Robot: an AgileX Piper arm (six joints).
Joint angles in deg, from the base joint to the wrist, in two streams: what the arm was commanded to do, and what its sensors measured. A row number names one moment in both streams.
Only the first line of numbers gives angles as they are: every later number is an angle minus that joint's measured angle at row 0.
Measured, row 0:
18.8, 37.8, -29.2, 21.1, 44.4, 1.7
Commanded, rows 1 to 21:
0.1, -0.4, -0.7, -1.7, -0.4, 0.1
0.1, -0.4, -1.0, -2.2, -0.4, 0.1
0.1, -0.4, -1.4, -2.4, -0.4, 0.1
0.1, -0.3, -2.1, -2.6, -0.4, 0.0
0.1, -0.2, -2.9, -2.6, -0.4, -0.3
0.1, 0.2, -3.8, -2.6, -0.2, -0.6
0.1, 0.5, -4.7, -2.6, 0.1, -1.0
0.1, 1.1, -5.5, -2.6, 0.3, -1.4
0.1, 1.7, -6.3, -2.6, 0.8, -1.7
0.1, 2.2, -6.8, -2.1, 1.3, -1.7
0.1, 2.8, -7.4, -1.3, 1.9, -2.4
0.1, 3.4, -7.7, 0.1, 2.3, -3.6
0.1, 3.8, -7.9, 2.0, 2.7, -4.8
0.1, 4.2, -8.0, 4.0, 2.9, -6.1
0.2, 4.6, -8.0, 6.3, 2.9, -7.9
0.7, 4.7, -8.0, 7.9, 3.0, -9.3
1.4, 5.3, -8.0, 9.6, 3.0, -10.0
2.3, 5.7, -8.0, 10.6, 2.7, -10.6
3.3, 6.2, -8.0, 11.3, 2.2, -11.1
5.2, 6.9, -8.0, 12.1, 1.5, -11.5
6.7, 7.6, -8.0, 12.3, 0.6, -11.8
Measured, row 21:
2.3, 5.6, -7.7, 9.1, 2.7, -9.0
